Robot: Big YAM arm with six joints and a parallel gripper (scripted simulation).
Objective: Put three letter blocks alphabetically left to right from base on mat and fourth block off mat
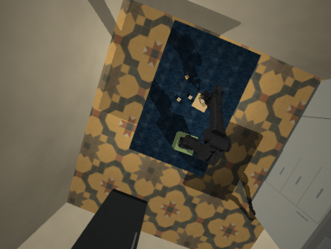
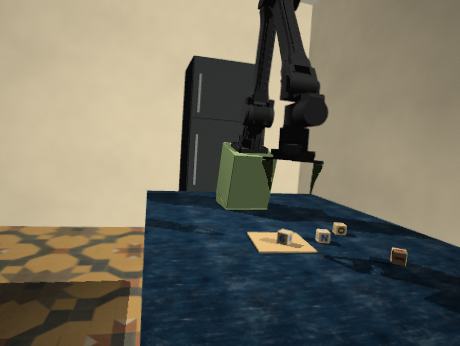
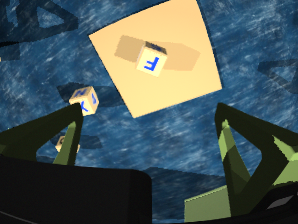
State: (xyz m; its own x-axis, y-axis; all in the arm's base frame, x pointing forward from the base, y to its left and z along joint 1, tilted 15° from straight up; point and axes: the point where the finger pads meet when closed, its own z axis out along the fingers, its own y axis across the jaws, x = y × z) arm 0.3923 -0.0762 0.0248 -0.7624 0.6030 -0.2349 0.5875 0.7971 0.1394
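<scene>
Right now my hand is 14 cm above the tan mat and 2 cm past it.
</scene>
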